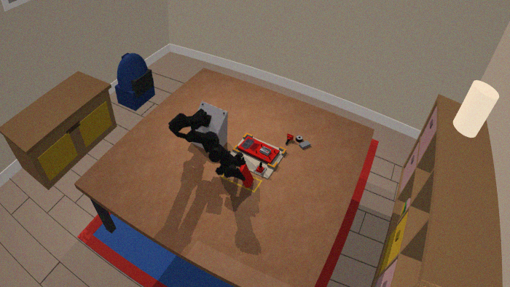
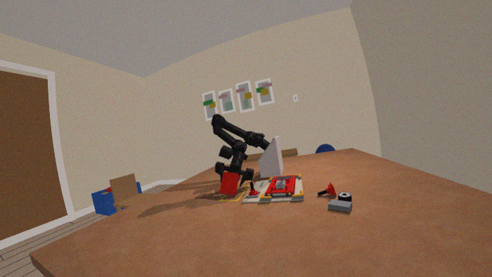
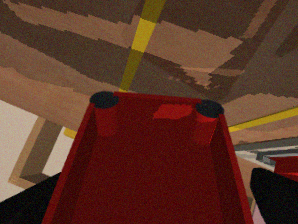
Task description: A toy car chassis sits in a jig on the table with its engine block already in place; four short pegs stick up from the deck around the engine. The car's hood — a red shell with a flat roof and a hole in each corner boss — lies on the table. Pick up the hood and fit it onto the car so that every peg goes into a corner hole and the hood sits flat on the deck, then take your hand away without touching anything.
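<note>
The red hood is right at my gripper tip. Round my gripper tip: grey engine block 220 mm to the left, 30 mm below; black wheel 130 mm ahead, 420 mm to the left, 40 mm below; grey jig 30 mm behind, 200 mm to the left, 40 mm below.
</note>
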